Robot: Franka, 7 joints.
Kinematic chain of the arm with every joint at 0, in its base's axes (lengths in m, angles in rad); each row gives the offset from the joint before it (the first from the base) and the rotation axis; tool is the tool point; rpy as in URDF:
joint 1: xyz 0 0 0.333 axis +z
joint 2: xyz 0 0 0 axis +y
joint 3: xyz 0 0 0.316 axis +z
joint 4: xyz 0.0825 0 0 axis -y
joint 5: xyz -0.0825 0 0.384 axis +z
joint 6: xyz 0 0 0 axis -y
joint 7: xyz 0.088 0 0 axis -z
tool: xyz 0 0 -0.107 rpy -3.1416 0 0
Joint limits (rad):
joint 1: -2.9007..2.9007
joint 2: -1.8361..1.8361
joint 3: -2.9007..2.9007
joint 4: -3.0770..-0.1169
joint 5: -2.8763..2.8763
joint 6: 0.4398..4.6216
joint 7: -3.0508..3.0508
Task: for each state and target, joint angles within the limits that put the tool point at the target. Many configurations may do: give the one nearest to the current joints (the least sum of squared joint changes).
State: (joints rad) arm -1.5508 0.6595 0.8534 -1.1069 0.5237 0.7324 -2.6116
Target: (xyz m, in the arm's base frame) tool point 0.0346 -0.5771 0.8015
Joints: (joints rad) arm -2.0021 0.5167 0.7036 -0.5731 0.5680 1.1970 -2.6116
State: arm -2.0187 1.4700 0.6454 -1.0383 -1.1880 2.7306 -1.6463
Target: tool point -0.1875 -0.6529 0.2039
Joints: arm -2.4529 0.8480 0.6039 -1.7228 -1.2973 2.8509 -1.6463
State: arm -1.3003 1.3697 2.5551 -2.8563 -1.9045 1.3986 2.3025
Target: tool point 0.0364 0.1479 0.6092
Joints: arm -1.0337 1.8361 2.9007 -3.0020 -1.9980 2.0709 2.3025
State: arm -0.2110 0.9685 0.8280 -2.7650 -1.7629 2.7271 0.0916
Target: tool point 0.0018 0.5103 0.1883
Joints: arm 0.2436 1.0738 1.1412 -2.2729 -1.7121 2.7213 0.0916
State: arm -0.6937 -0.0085 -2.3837 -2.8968 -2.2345 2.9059 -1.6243
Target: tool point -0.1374 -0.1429 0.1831
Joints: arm -0.5365 0.0009 -2.2270 -2.9746 -2.2280 3.3005 -1.6243
